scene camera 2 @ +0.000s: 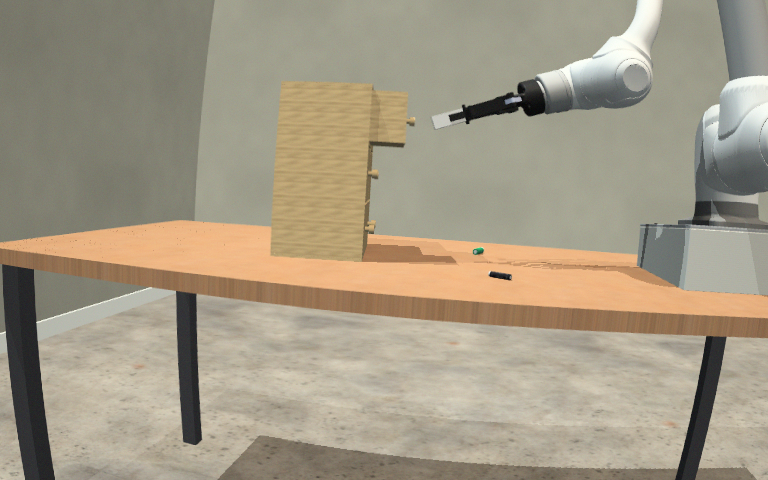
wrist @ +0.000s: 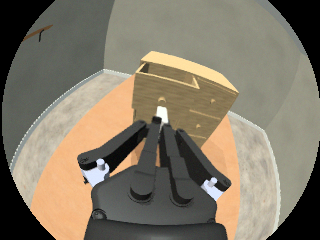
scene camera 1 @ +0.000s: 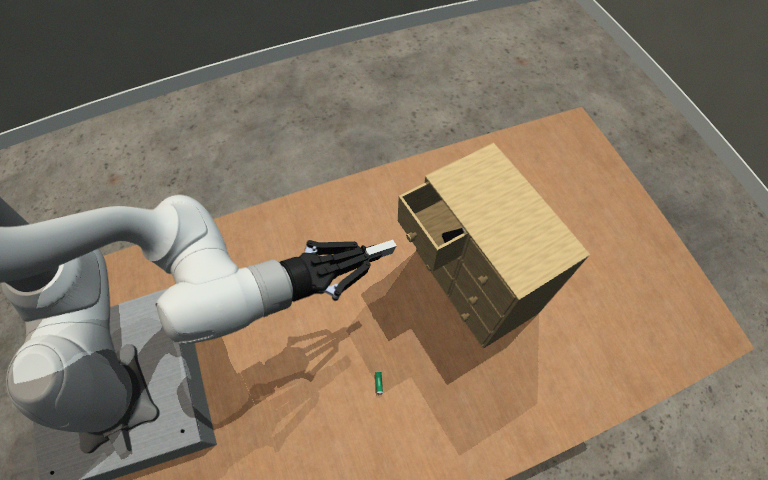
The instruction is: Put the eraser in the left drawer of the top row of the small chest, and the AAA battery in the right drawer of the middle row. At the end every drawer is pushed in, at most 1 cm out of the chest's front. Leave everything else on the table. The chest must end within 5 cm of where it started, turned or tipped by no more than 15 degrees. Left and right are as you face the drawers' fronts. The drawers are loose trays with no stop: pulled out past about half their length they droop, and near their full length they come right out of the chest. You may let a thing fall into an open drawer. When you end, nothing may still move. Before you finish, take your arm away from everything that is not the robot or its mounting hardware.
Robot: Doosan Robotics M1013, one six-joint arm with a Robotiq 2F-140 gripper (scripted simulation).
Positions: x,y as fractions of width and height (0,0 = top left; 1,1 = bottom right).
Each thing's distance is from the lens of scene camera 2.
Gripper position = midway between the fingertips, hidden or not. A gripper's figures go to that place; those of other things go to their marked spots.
gripper (scene camera 2: 0.56,0.26): 119 cm
wooden chest (scene camera 2: 0.42,0.40): 110 cm
